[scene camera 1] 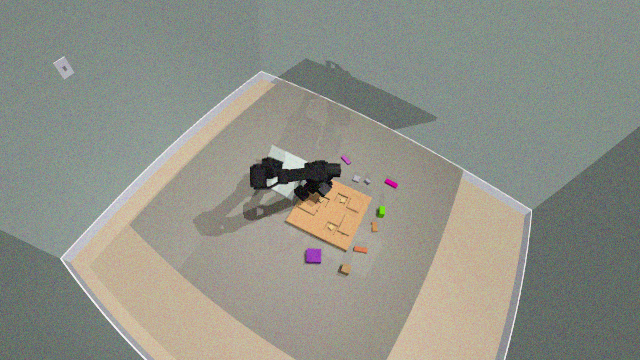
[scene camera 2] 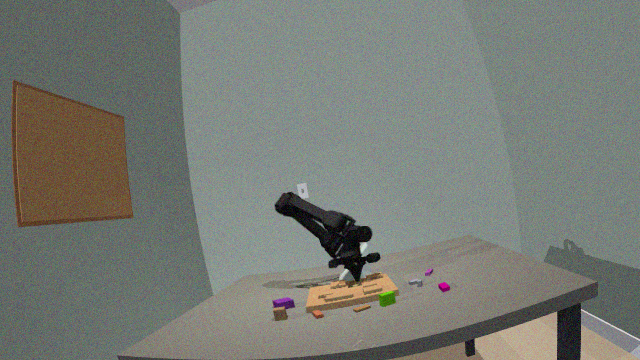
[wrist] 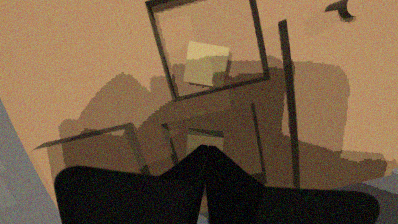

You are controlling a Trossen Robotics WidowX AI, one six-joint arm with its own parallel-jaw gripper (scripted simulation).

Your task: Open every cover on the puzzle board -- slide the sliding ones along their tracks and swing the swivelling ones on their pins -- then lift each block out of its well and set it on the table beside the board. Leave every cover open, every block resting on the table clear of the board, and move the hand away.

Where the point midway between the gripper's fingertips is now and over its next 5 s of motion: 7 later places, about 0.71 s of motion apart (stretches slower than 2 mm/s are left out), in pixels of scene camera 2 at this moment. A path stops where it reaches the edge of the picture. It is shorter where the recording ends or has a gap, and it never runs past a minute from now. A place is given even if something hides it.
The gripper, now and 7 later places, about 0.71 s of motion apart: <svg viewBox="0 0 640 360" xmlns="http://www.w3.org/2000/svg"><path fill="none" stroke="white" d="M357 281L356 282L355 271L355 273L355 275L356 279L357 282L356 281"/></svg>
